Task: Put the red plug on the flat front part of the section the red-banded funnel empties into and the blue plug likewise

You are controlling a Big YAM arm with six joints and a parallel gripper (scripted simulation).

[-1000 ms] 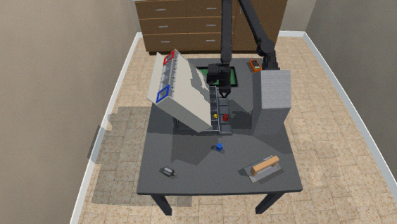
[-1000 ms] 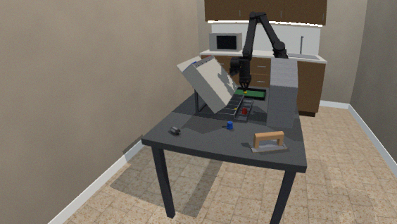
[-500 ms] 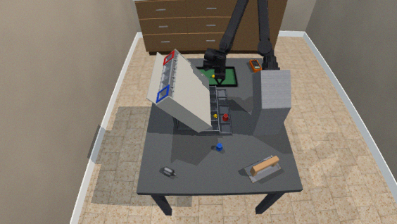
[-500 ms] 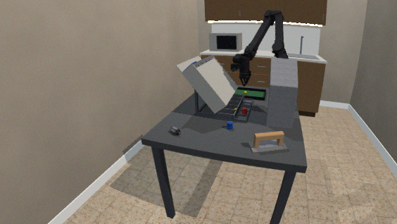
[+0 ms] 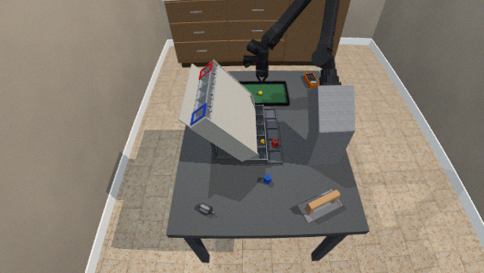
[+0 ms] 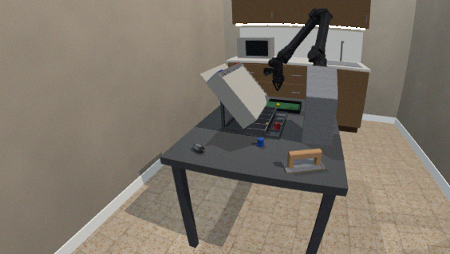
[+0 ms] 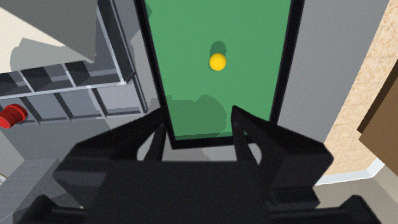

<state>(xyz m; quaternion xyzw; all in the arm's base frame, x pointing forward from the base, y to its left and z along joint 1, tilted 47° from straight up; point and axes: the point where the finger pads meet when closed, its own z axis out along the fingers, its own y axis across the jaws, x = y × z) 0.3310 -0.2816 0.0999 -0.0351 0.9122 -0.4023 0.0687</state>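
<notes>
The green marble tray is 2 cm ahead of my hand, 3 cm to the right of it and 14 cm below it. The rest, counted from my hand: blue plug: 6 cm behind, 57 cm to the left, 13 cm below; then beige cover: 11 cm ahead, 31 cm to the left, 6 cm above; then red plug: 9 cm behind, 36 cm to the left, 13 cm below.
</notes>
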